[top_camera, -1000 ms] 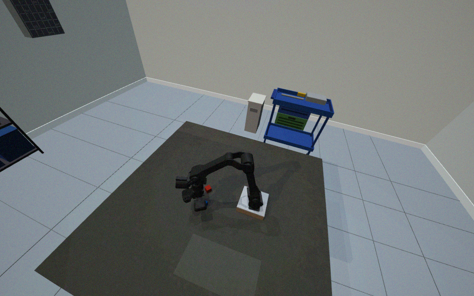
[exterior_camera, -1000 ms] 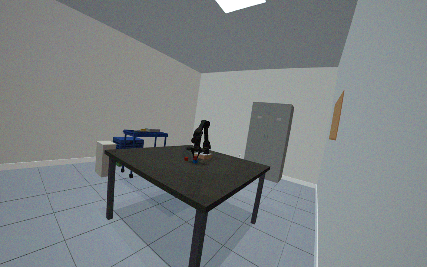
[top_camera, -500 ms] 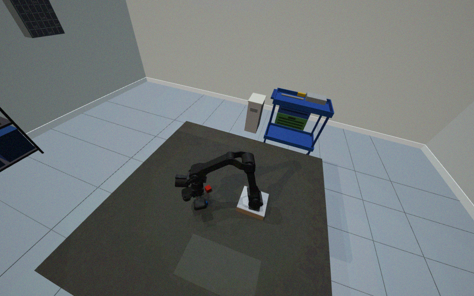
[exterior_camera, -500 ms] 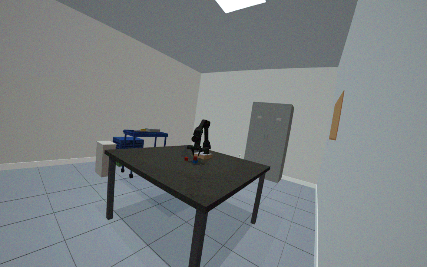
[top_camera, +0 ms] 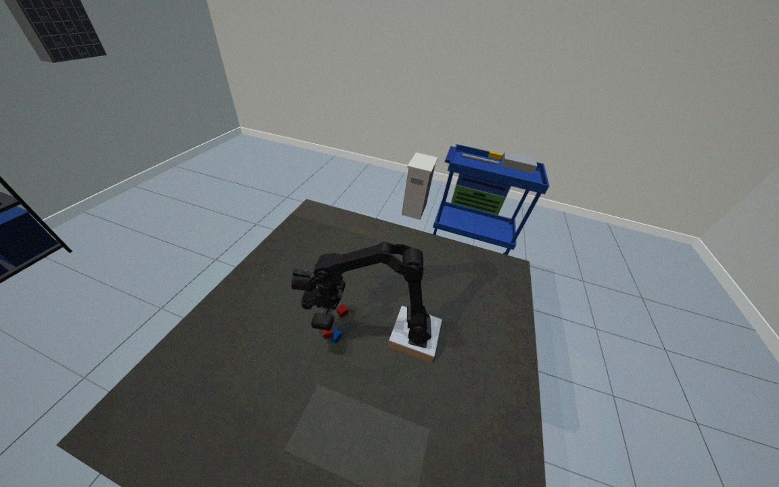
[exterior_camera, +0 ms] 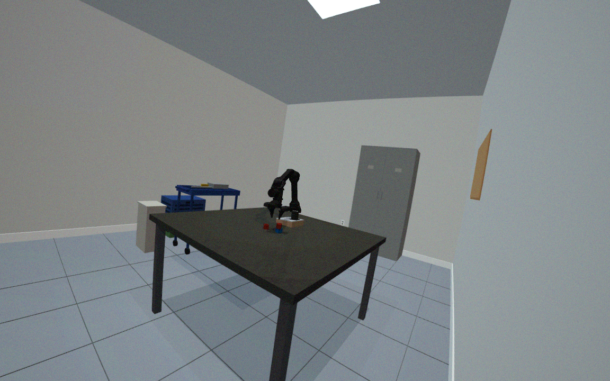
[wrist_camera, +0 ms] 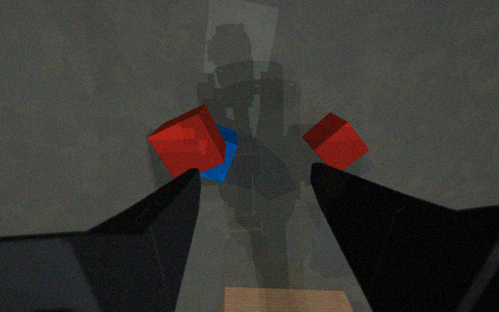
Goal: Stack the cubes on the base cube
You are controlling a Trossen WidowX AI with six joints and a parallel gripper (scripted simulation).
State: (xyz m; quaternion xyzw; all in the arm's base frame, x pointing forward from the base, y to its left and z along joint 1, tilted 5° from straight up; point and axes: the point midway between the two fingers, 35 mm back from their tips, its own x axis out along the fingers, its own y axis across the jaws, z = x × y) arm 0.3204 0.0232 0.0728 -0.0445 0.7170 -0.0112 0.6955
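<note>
Now: gripper tip 8 cm above the blue base cube, 3 cm to the right of it and 2 cm past it.
</note>
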